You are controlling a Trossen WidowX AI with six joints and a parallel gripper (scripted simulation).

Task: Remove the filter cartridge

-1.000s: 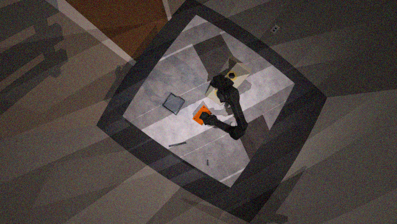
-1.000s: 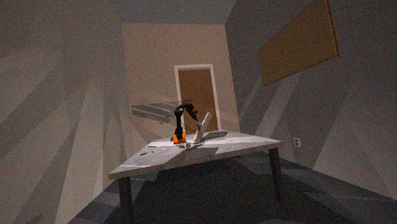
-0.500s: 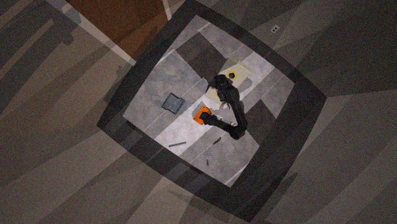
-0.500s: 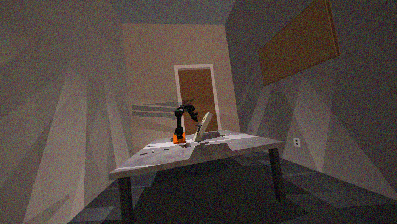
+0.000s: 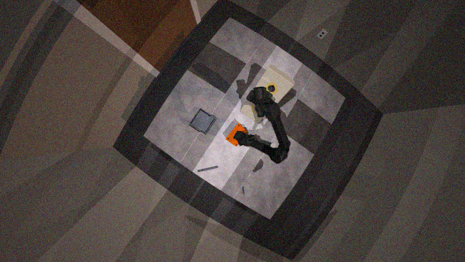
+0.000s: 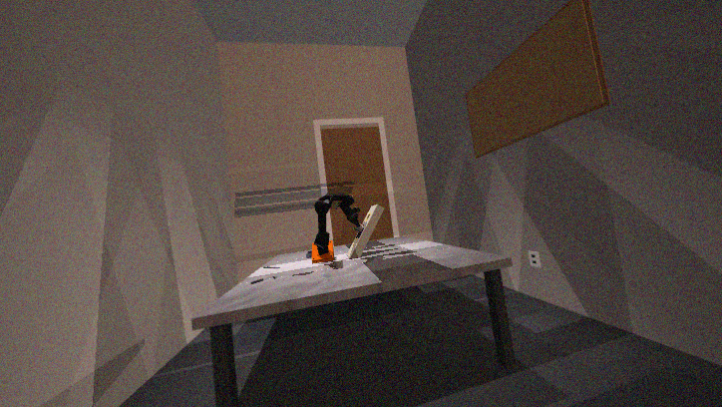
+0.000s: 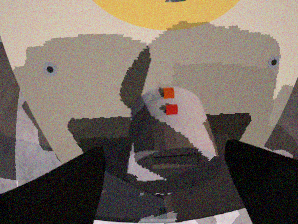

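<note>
Right now my gripper tip is 1 cm above the round filter cartridge. Round my gripper tip: grey square tray 30 cm behind, 31 cm to the left, 19 cm below; then service panel 4 cm ahead, 1 cm to the right, 3 cm below.
</note>
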